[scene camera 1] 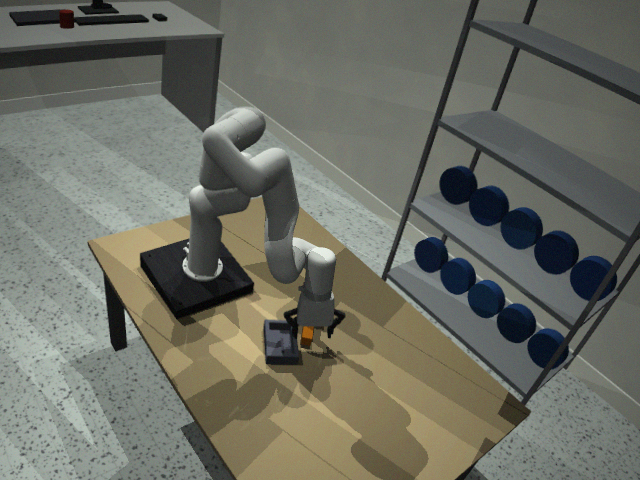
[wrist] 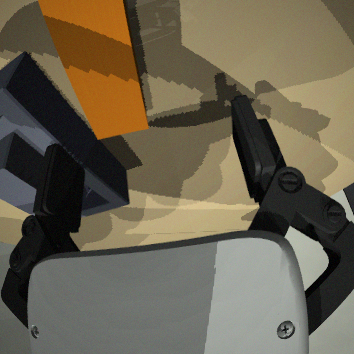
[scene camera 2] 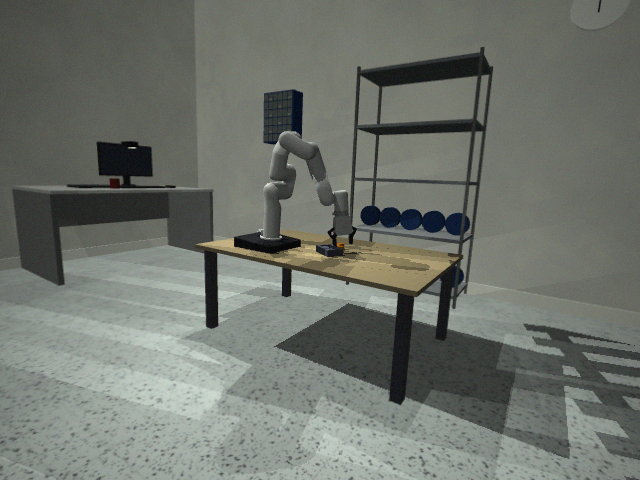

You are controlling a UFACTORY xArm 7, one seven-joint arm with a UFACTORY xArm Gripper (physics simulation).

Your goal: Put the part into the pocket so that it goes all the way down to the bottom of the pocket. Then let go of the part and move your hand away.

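Pixels of known places: gripper, fingertip midpoint: (scene camera 1: 312, 335) (wrist: 144, 135) (scene camera 2: 343, 244); arm's base, link origin: (scene camera 1: 202, 267) (scene camera 2: 271, 237).
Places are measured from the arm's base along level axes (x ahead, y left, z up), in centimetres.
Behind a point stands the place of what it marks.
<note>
The orange part (scene camera 1: 307, 336) {x 40.2, y 6.6, z -1.7 cm} (scene camera 2: 340, 246) {x 39.8, y 7.2, z -1.7 cm} (wrist: 95, 65) {x 37.6, y 9.7, z -1.7 cm} lies on the table close beside the dark grey-blue pocket block (scene camera 1: 281, 360) {x 41.2, y -4.9, z -2.8 cm} (scene camera 2: 325, 251) {x 36.7, y -6.6, z -2.3 cm} (wrist: 55, 105) {x 36.5, y 5.5, z -3.3 cm}, outside the pocket. The arm hides some of the part in scene camera 1, and the wrist view cuts off its far end. My gripper (scene camera 1: 312, 335) {x 41.2, y 7.3, z -0.7 cm} (scene camera 2: 342, 243) {x 41.2, y 7.3, z -0.7 cm} (wrist: 144, 135) {x 41.2, y 7.3, z -0.7 cm} is open and empty, low above the table at the part. In the wrist view one finger overlaps the block's near end, and the other stands to the right of the part, over the table. Finger height above the block is hard to tell.
The wooden table (scene camera 1: 248, 434) {x 51.8, y -26.9, z -4.7 cm} (scene camera 2: 382, 273) {x 70.9, y -24.4, z -4.7 cm} carries the arm's black base plate (scene camera 1: 170, 289) {x 2.0, y -13.7, z -0.6 cm} (scene camera 2: 258, 244) {x 1.9, y -15.8, z -1.0 cm}. A shelf rack (scene camera 1: 437, 124) (scene camera 2: 355, 155) with blue discs stands behind the table. A grey desk (scene camera 1: 191, 77) (scene camera 2: 31, 227) stands farther away.
</note>
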